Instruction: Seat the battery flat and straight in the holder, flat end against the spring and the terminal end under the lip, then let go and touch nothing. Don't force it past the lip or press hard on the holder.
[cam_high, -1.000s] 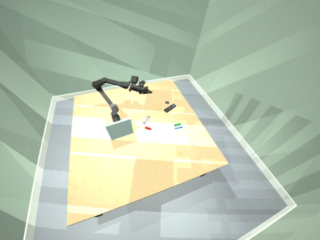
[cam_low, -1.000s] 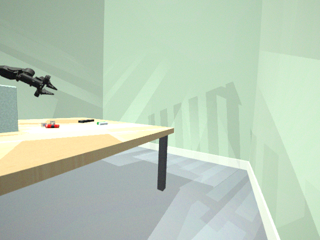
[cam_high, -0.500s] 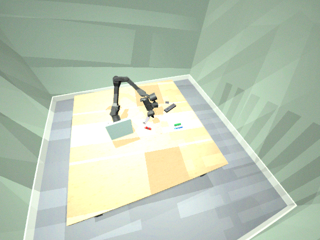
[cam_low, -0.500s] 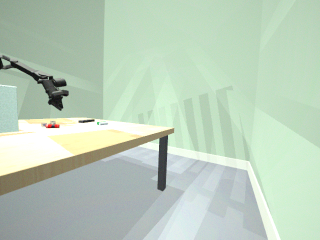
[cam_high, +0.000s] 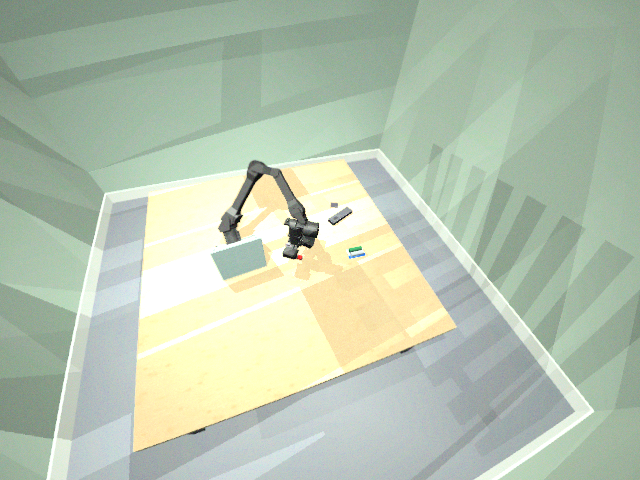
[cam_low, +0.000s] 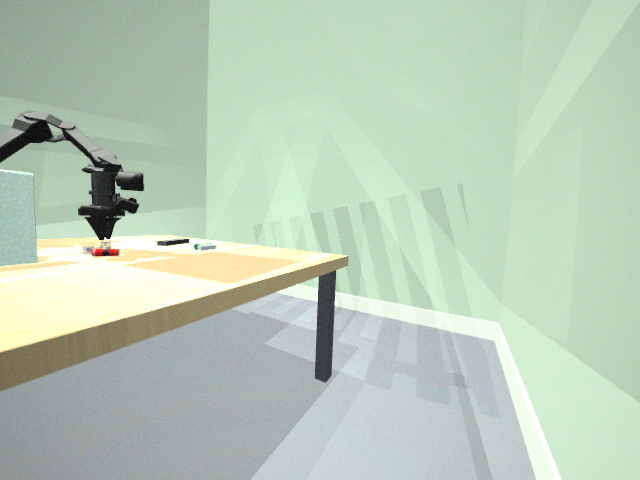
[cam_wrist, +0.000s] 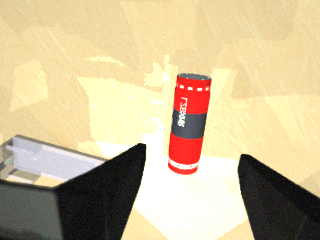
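My gripper tip is 40 mm above the red battery. Also, from my gripper tip: black bar: 350 mm ahead, 150 mm to the left, 40 mm below.
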